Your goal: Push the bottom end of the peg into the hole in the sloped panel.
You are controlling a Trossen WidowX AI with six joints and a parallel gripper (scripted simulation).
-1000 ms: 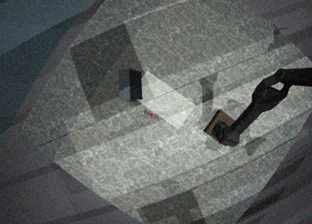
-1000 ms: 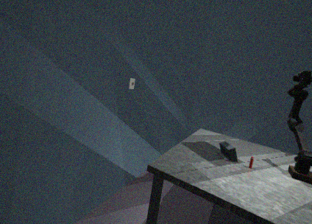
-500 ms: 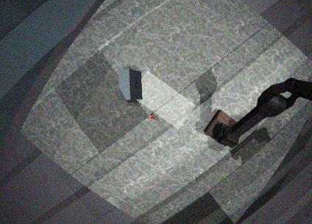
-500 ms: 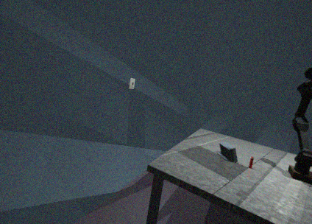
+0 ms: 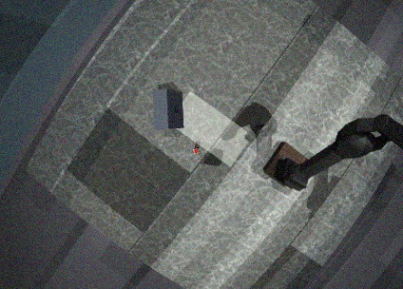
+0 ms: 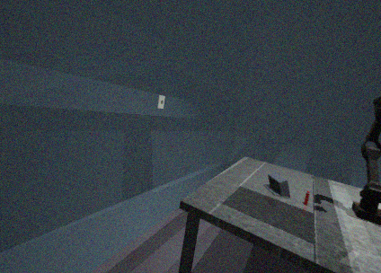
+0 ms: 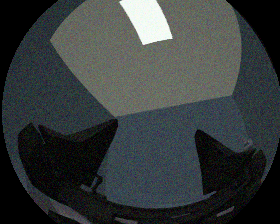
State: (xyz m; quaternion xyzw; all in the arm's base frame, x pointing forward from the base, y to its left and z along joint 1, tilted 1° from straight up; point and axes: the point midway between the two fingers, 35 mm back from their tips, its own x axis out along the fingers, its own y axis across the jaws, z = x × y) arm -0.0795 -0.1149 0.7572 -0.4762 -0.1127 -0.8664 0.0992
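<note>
The red peg lies 780 mm below my gripper tip, 410 mm ahead of it and 210 mm to the left of it. Also, from my gripper tip: grey sloped panel: 790 mm below, 560 mm ahead, 140 mm to the left.
</note>
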